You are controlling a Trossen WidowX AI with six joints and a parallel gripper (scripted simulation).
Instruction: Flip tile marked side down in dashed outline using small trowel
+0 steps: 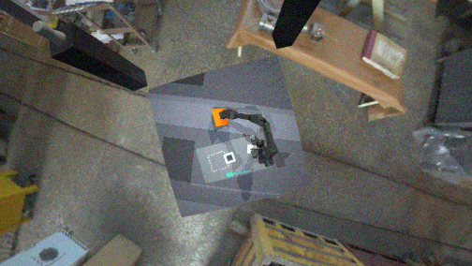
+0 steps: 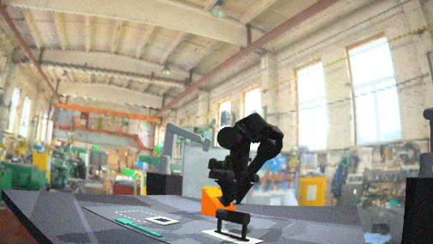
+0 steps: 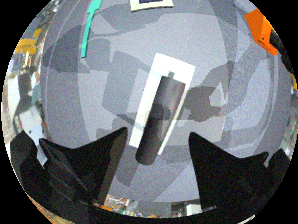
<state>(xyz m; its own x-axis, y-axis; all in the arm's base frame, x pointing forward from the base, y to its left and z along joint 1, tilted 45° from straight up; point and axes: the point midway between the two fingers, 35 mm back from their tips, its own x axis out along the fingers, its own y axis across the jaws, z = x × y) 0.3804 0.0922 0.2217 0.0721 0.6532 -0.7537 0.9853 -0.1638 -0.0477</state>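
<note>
Right now the tile is 270 mm to the right of my gripper tip and 100 mm below it. The rest, counted from my gripper tip: teal bar: 150 mm ahead, 260 mm to the right, 100 mm below.
</note>
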